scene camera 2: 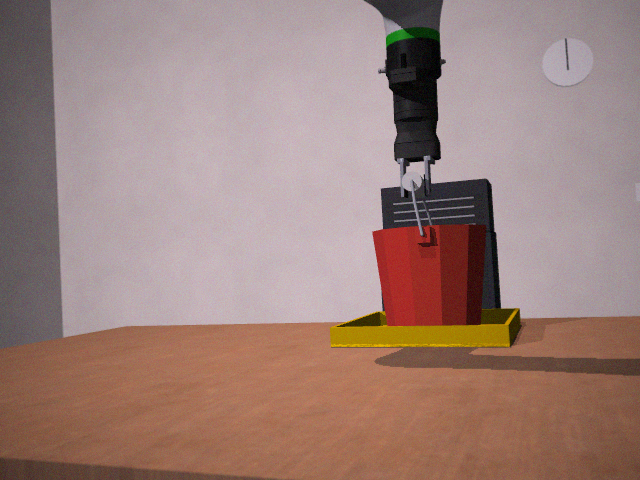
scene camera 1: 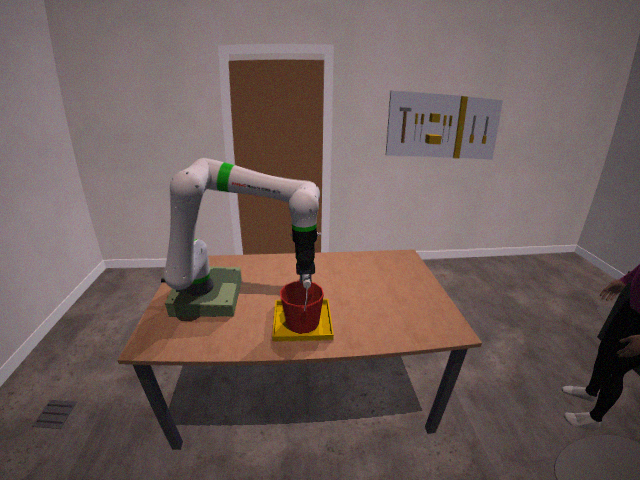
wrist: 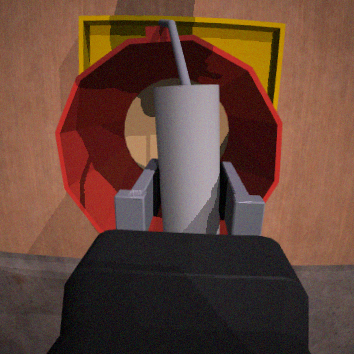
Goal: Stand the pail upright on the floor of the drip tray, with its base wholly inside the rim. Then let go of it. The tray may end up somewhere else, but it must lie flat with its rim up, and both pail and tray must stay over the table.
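Frame: origin at the arm's base, x right, y back, z down, level; millimetres.
Seen in the pictures: gripper, between the fingertips: [scene camera 2: 416,196] [scene camera 1: 305,281] [wrist: 189,177]; arm's base, origin of its link: [scene camera 1: 198,286].
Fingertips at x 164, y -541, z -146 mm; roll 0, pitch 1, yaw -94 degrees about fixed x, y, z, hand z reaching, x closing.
Note:
Offsets run from my fingertips to a thing's top centre. "spot": to the spot under its first point. Level surfaces: height alone.
The red pail [scene camera 1: 301,314] [scene camera 2: 428,279] [wrist: 102,200] is upright, its lower end within the rim of the yellow drip tray @[dx -16, dy +18, dz +200 mm] [scene camera 1: 303,338] [scene camera 2: 421,336] [wrist: 280,65]. The tray lies flat on the table, rim up. The tray's front wall hides the pail's base in the second scene view, so whether it touches the tray floor cannot be seen. My gripper [scene camera 1: 306,281] [scene camera 2: 414,190] [wrist: 189,177] is above the pail's mouth, shut on the pale grey grip of the pail's handle @[spot: dx -55, dy +8, dz -21 mm] [scene camera 2: 411,180] [wrist: 189,150]. The handle's wire leans slightly in the second scene view.
The wooden table @[dz +229 mm] [scene camera 1: 382,299] [scene camera 2: 206,392] carries the tray. The arm's green base block [scene camera 1: 224,302] stands at the left of the table in the first scene view. A dark panel [scene camera 2: 434,204] shows behind the pail. A person [scene camera 1: 615,351] stands off to the right.

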